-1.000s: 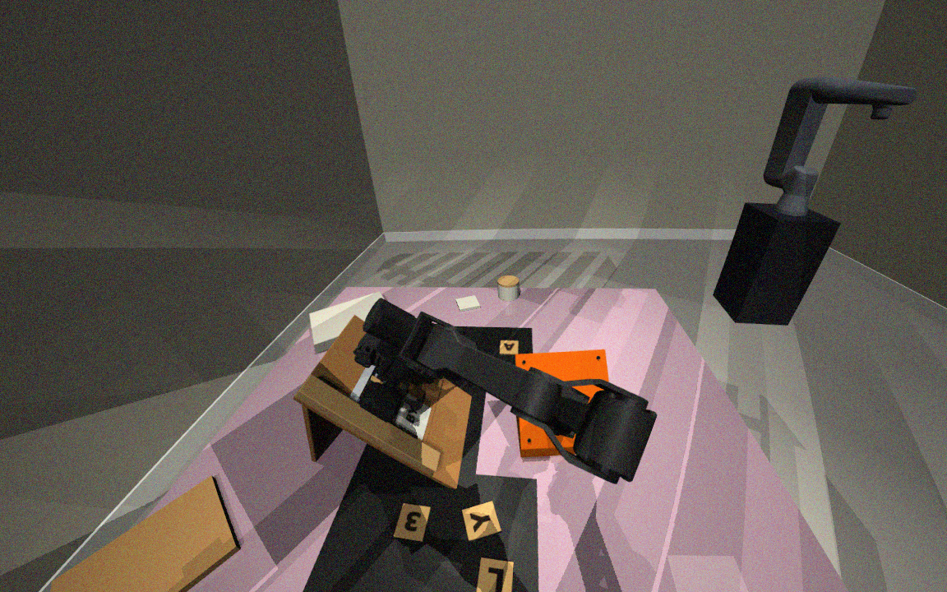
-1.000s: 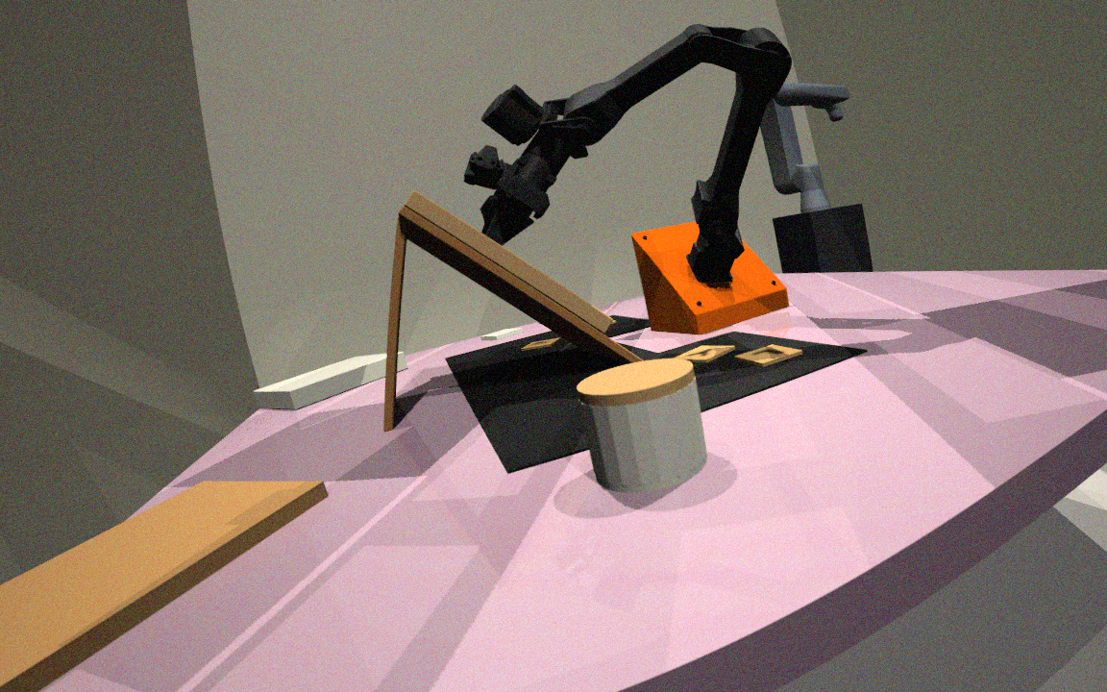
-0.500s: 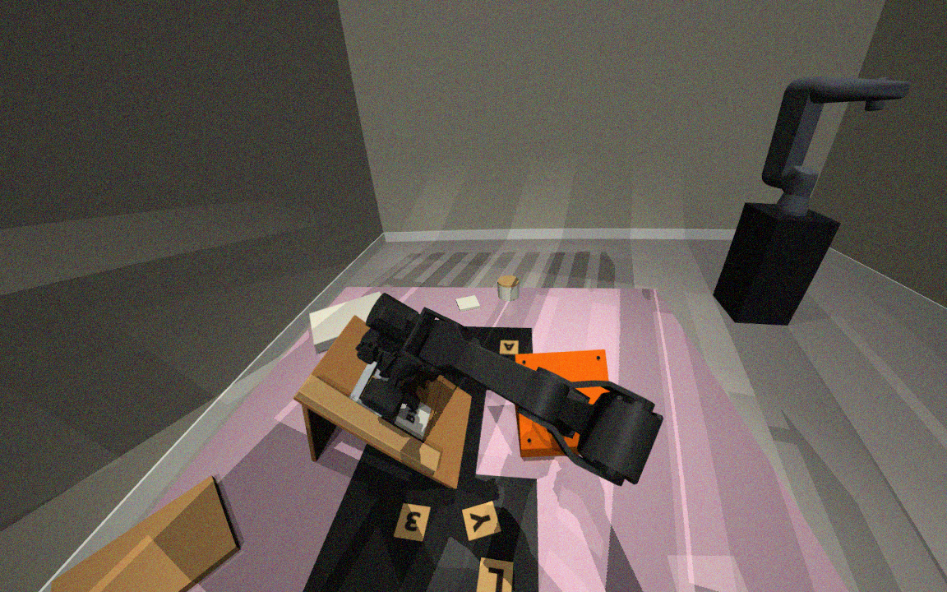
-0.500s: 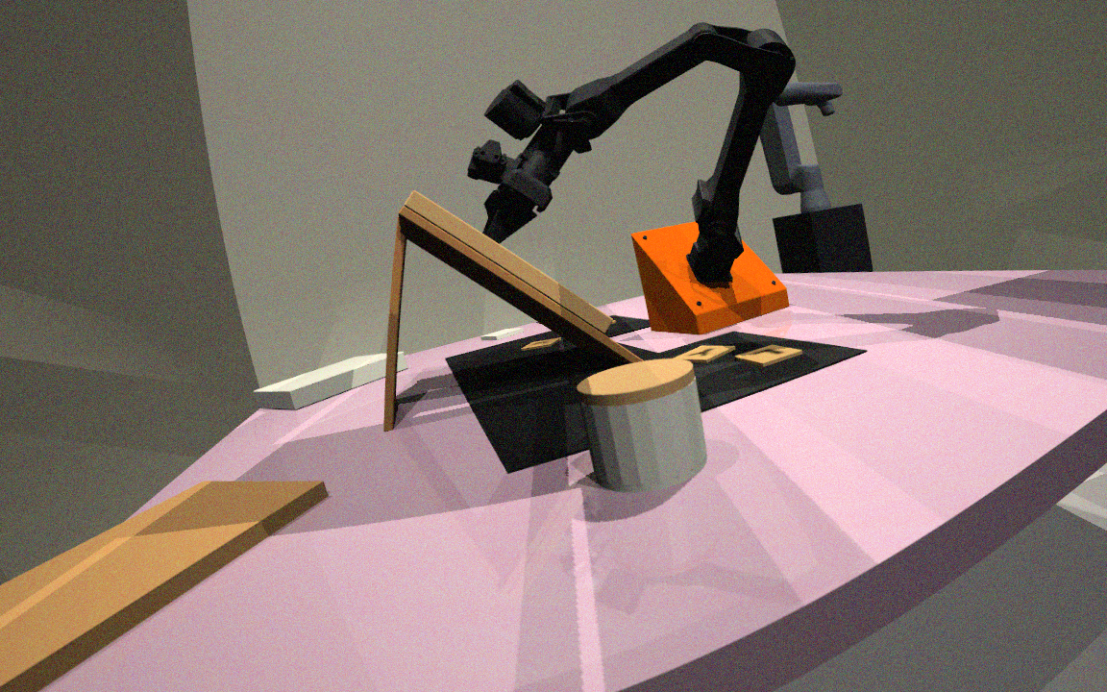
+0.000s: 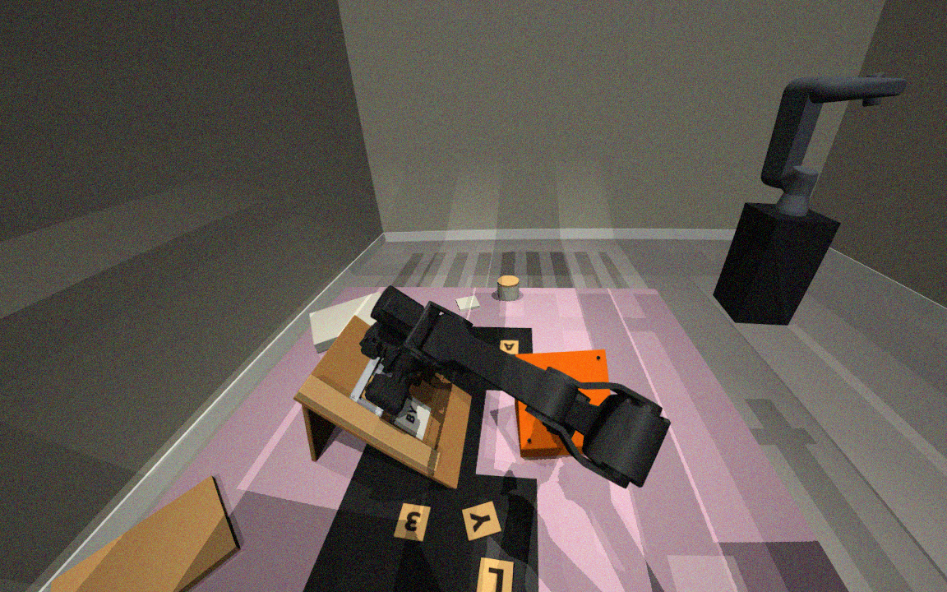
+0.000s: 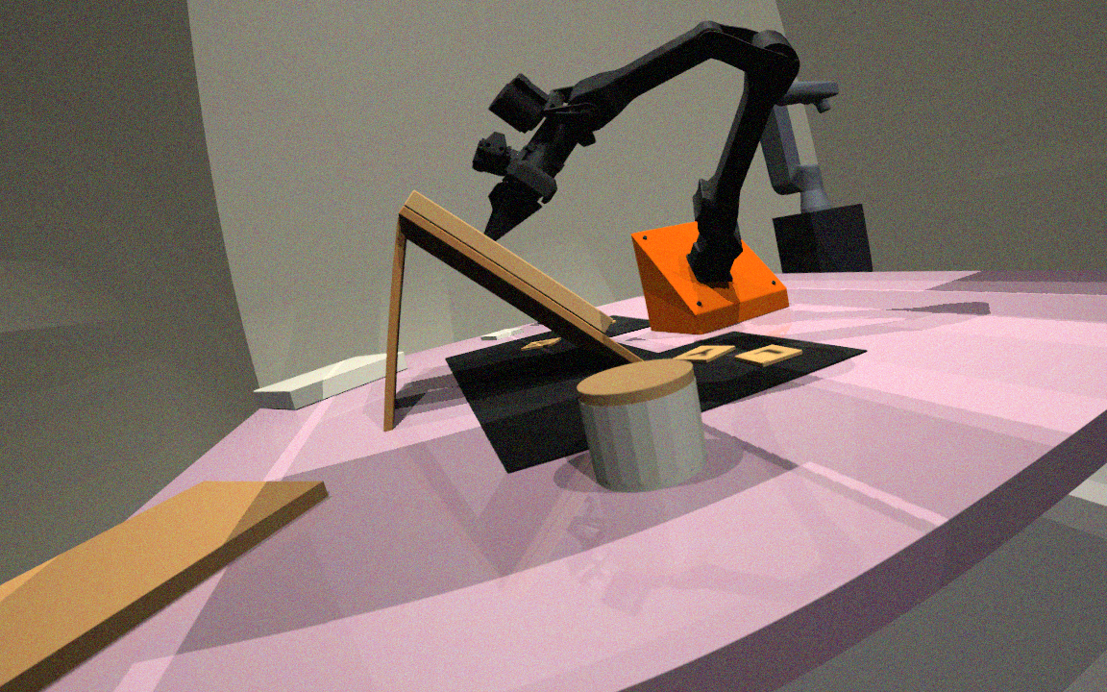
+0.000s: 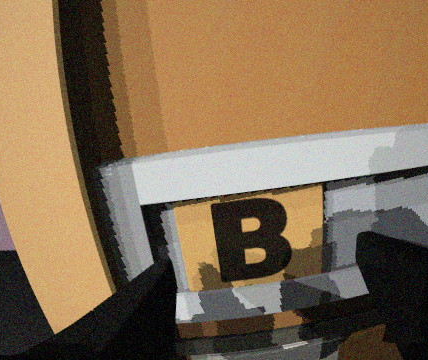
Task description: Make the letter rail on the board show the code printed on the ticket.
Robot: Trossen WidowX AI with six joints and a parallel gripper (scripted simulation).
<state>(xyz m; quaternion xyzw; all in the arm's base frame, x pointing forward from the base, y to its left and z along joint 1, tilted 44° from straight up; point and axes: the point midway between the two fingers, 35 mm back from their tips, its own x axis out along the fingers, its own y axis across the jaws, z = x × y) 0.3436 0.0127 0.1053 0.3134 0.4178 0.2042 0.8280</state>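
My gripper tip is 2 cm above the b tile and 1 cm short of it. Round my gripper tip: black mat: 19 cm below, 15 cm behind, 7 cm to the right; then white ticket: 9 cm below, 5 cm behind, 1 cm to the right; then 3 tile: 19 cm below, 16 cm to the left, 9 cm behind.
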